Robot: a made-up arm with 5 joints.
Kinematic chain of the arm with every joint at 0, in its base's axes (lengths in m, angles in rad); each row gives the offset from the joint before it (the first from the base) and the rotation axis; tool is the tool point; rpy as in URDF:
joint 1: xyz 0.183 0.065 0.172 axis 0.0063 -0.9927 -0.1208
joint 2: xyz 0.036 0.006 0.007 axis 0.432 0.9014 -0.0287
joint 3: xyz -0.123 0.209 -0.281 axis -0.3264 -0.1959 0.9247
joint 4: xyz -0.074 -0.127 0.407 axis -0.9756 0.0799 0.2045
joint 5: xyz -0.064 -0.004 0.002 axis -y
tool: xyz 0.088 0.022 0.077 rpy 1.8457 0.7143 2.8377
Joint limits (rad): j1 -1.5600..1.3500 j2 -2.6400..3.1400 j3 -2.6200..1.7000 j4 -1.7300..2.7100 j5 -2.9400..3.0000
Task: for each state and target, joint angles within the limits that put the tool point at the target. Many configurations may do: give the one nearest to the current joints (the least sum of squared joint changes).
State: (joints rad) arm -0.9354 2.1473 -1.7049 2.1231 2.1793
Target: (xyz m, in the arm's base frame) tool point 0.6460 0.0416 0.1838
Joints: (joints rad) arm -0.9300 1.6365 -1.6589 2.0103 2.4059
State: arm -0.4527 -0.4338 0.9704 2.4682 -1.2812
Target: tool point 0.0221 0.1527 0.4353
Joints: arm -0.0589 -0.0765 0.6310 2.6519 -2.3303
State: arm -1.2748 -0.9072 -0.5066 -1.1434 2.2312
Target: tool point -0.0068 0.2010 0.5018
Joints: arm -1.1910 -0.5481 -0.8483 -1.1611 2.1013
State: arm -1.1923 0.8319 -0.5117 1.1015 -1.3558
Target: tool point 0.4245 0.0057 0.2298
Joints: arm -1.4359 1.2597 -0.5704 1.3065 -1.5321
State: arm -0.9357 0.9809 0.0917 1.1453 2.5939
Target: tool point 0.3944 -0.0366 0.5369
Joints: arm -0.3488 1.4086 -0.3050 1.3164 2.5437
